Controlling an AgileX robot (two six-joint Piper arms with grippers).
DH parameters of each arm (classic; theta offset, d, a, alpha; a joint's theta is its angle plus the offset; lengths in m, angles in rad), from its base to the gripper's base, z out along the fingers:
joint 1: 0 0.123 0 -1.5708
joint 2: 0.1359 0 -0.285 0
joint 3: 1.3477 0 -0.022 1.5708
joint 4: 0 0.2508 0 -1.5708
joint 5: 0 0 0.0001 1.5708
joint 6: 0 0.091 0 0
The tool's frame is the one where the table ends.
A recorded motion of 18 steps. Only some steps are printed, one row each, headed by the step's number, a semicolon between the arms.
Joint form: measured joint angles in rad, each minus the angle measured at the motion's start. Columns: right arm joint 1, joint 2, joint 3, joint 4, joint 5, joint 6; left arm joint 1, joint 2, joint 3, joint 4, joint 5, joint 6.
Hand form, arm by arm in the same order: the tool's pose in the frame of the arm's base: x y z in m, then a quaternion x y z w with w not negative. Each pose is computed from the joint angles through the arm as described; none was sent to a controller.
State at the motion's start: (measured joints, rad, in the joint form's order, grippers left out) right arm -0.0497 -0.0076 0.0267 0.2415 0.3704 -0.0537; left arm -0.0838 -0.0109 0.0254 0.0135 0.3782 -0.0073
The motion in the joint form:
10: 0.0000 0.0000 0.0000 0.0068 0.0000 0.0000; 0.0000 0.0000 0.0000 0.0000 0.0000 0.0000
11: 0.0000 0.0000 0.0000 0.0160 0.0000 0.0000; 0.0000 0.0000 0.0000 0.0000 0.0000 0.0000
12: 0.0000 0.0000 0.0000 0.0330 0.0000 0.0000; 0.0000 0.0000 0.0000 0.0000 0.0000 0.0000
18: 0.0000 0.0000 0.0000 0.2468 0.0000 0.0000; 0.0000 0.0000 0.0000 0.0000 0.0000 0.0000
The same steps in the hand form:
10: 0.0532 0.0055 0.1723 0.06482 0.79945 0.07398 0.59263; 0.0524 -0.0039 0.1712 0.03442 0.80572 -0.02121 0.59091
11: 0.0532 0.0058 0.1724 0.06727 0.79899 0.07784 0.59248; 0.0524 -0.0039 0.1712 0.03442 0.80572 -0.02121 0.59091
12: 0.0532 0.0063 0.1725 0.07179 0.79809 0.08498 0.59218; 0.0524 -0.0039 0.1712 0.03442 0.80572 -0.02121 0.59091
18: 0.0534 0.0129 0.1751 0.12810 0.78189 0.17403 0.58477; 0.0524 -0.0039 0.1712 0.03442 0.80572 -0.02121 0.59091

